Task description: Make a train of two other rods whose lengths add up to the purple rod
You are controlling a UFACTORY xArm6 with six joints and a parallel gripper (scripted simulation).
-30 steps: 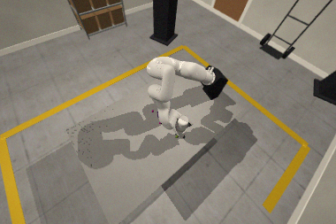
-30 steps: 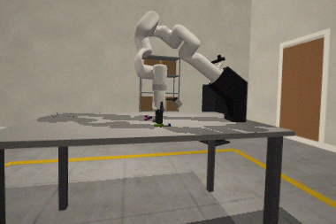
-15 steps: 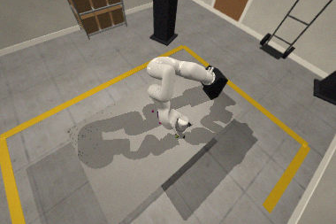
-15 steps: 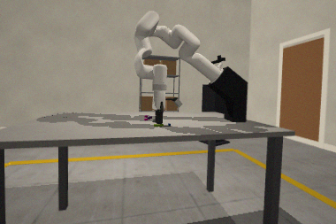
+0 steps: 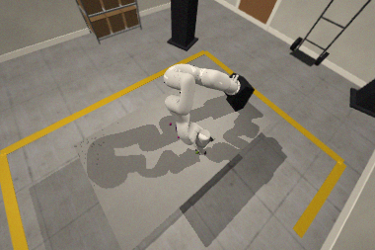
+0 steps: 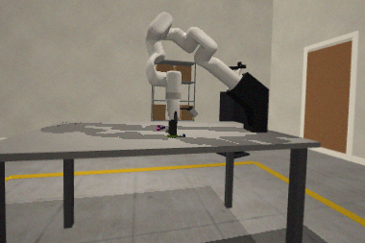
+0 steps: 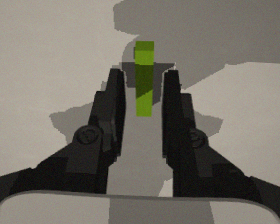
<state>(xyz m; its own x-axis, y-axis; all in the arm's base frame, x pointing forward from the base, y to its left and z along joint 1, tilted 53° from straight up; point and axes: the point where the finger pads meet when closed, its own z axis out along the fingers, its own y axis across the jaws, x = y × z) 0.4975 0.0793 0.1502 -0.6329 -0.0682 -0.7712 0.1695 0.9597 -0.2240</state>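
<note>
The lime rod is 30 mm below my hand. From my hand the other things lie so: blue rod 60 mm behind, 30 mm below, 10 mm to the left; then purple rod 240 mm to the right, 70 mm behind, 30 mm below.
</note>
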